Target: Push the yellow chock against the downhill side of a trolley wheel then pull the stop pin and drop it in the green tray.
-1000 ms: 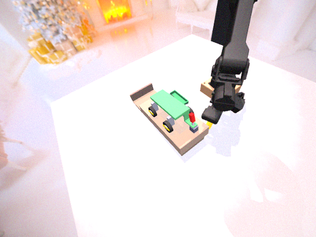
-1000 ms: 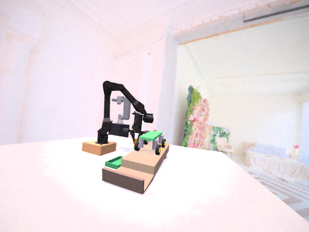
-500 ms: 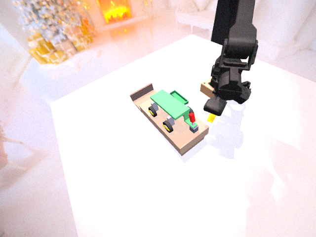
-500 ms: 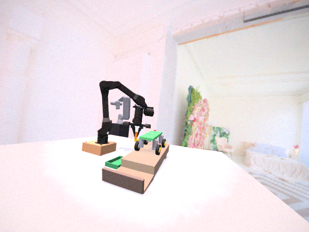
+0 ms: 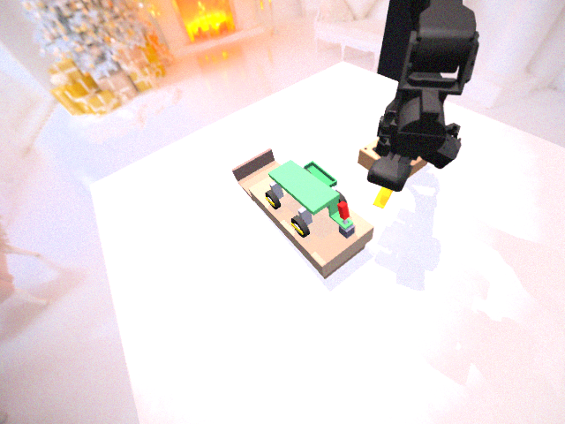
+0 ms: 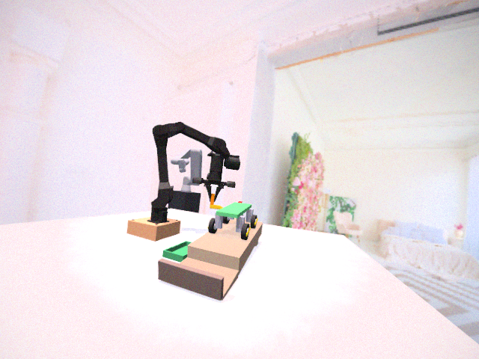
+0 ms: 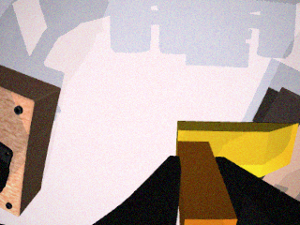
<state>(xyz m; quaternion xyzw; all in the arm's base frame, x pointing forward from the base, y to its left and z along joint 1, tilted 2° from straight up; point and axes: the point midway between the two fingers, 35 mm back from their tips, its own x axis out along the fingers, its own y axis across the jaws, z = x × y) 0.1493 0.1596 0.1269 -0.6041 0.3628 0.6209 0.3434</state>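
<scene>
Right now the red-headed stop pin is 13 cm ahead of my gripper tip, 2 cm to the left of it and 2 cm below it. Also, from my gripper tip: end wall: 22 cm ahead, 36 cm to the right, 13 cm below; trolley: 17 cm ahead, 9 cm to the right, 4 cm below; yellow chock: 2 cm ahead, 1 cm to the left, 1 cm below.
</scene>
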